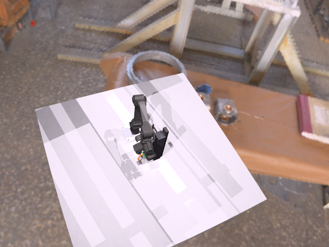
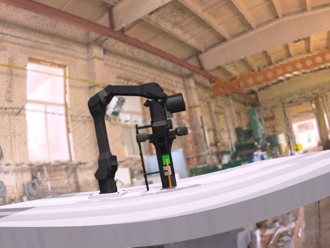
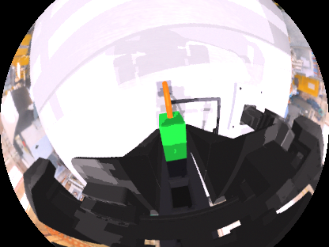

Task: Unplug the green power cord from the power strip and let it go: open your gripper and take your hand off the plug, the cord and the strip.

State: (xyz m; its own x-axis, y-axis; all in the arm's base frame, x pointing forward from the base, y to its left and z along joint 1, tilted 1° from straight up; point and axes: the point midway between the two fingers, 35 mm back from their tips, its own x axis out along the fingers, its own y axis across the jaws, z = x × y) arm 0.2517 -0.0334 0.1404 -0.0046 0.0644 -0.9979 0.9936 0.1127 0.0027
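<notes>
Now: the green plug 3 cm to the left of my gripper tip and 1 cm behind it.
</notes>
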